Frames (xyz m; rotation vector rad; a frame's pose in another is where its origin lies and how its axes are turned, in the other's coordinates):
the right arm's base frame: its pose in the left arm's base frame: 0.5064 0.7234 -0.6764 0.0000 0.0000 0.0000
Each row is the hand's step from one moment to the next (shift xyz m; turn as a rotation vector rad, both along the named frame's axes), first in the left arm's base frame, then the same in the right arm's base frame.
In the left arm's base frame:
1: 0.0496 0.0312 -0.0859 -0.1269 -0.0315 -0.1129
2: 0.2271 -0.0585 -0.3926 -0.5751 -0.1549 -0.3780
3: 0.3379 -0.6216 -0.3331 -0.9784 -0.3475 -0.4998
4: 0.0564 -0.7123 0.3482 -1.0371 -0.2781 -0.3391
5: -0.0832 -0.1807 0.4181 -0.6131 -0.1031 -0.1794
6: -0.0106 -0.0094 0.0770 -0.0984 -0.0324 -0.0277
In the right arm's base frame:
1: 0.0496 0.0312 -0.0859 -0.1269 -0.0315 -0.1129
2: 0.2271 -0.0585 -0.3926 -0.5751 -0.1549 -0.3780
3: 0.3379 -0.6216 -0.3331 -0.9784 -0.3475 -0.4998
4: 0.0564 -0.7123 0.3482 -1.0371 -0.2781 -0.3391
5: -0.0832 -0.1807 0.4181 -0.6131 -0.1031 -0.1794
6: -0.0106 -0.0094 0.0770 -0.0984 -0.0324 -0.0277

